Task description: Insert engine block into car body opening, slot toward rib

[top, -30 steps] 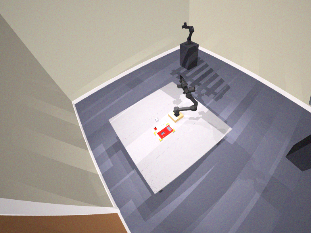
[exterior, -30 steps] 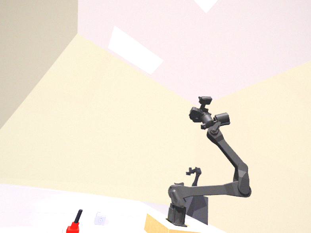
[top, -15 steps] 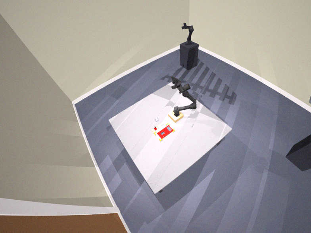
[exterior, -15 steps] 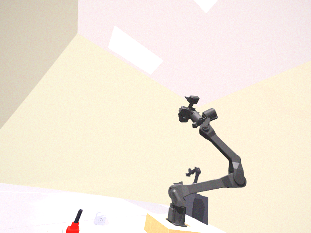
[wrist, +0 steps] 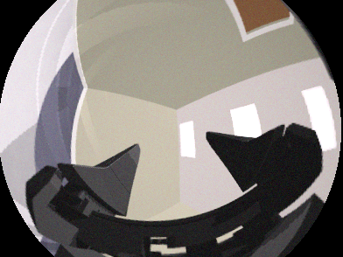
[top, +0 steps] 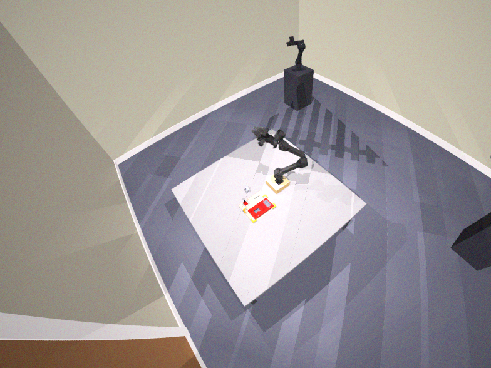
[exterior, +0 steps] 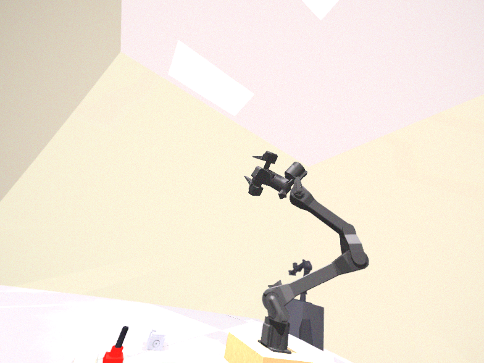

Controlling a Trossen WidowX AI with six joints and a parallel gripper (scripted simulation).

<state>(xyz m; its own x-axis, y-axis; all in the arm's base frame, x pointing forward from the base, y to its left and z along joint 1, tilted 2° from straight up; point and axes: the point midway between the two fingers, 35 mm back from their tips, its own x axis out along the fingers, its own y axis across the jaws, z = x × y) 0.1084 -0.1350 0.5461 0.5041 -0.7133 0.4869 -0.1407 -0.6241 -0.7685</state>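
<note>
Now: the grey engine block 160 mm ahead of my gripper tip, 20 mm to the left of it and 600 mm below it.
</note>
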